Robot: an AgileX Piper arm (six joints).
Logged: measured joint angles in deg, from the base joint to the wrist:
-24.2 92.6 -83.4 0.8 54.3 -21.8
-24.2 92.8 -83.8 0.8 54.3 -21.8
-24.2 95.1 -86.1 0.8 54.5 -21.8
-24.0 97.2 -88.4 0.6 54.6 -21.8
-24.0 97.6 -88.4 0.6 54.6 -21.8
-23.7 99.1 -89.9 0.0 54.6 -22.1
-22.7 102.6 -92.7 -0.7 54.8 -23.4
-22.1 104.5 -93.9 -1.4 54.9 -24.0
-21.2 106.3 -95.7 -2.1 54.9 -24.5
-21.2 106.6 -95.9 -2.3 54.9 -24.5
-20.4 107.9 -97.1 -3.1 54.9 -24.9
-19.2 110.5 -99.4 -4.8 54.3 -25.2
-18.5 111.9 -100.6 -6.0 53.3 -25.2
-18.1 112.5 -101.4 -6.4 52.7 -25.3
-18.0 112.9 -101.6 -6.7 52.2 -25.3
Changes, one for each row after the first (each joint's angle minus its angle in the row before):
0.0 0.2 -0.4 0.0 0.0 0.0
0.0 2.3 -2.3 0.0 0.2 0.0
0.2 2.1 -2.3 -0.2 0.1 0.0
0.0 0.4 0.0 0.0 0.0 0.0
0.3 1.5 -1.5 -0.6 0.0 -0.3
1.0 3.5 -2.8 -0.7 0.2 -1.3
0.6 1.9 -1.2 -0.7 0.1 -0.6
0.9 1.8 -1.8 -0.7 0.0 -0.5
0.0 0.3 -0.2 -0.2 0.0 0.0
0.8 1.3 -1.2 -0.8 0.0 -0.4
1.2 2.6 -2.3 -1.7 -0.6 -0.3
0.7 1.4 -1.2 -1.2 -1.0 0.0
0.4 0.6 -0.8 -0.4 -0.6 -0.1
0.1 0.4 -0.2 -0.3 -0.5 0.0

